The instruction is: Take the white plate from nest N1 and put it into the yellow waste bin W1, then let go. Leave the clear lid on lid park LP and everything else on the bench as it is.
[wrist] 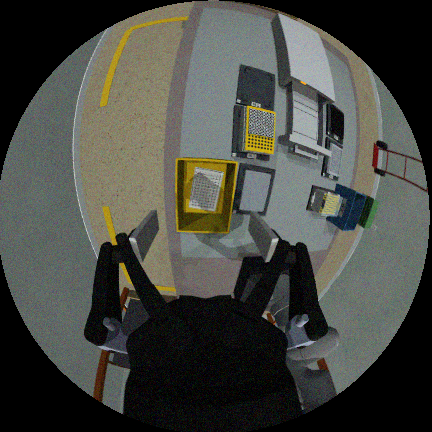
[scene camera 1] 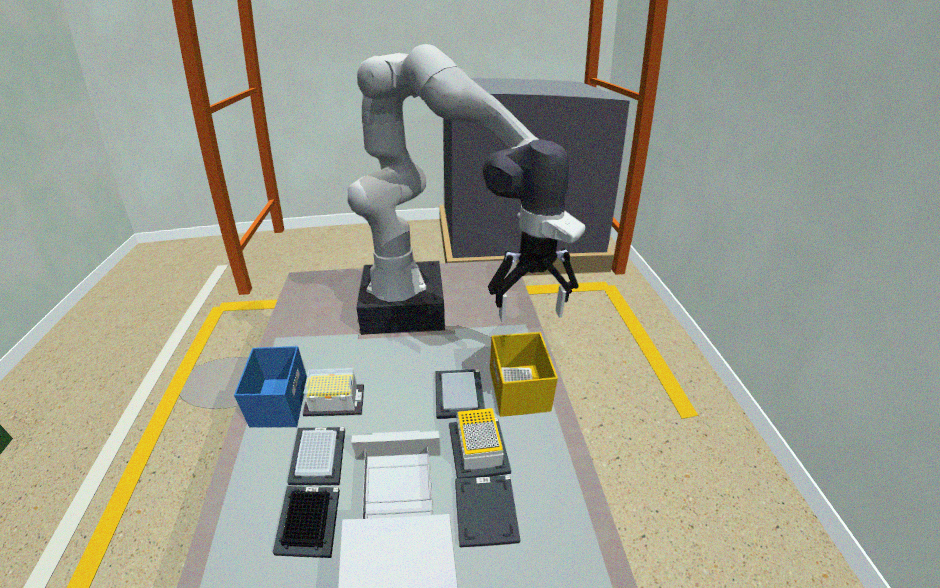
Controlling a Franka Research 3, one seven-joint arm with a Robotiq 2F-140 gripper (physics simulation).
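Note:
A white plate (scene camera 1: 516, 375) (wrist: 206, 189) lies inside the yellow waste bin W1 (scene camera 1: 524, 398) (wrist: 180, 200), on its floor, partly in shadow in the wrist view. My gripper (scene camera 1: 531, 309) (wrist: 203, 219) is open and empty. It hangs above and behind the bin, clear of its rim, with its fingers apart. A dark nest (scene camera 1: 487, 511) (wrist: 256, 85), which I take for N1, is bare. The clear lid (scene camera 1: 459, 390) (wrist: 254, 186) lies flat on the dark lid park LP (scene camera 1: 438, 396) (wrist: 271, 185) beside the bin.
A yellow-topped rack (scene camera 1: 479, 431) (wrist: 260, 130) stands between the bare nest and the lid park. A blue bin (scene camera 1: 268, 409) (wrist: 346, 207), a yellow-tipped rack (scene camera 1: 329, 389), another white plate (scene camera 1: 315, 452) and a black plate (scene camera 1: 305, 516) stand on the left. A white device (scene camera 1: 396, 551) is at the front centre.

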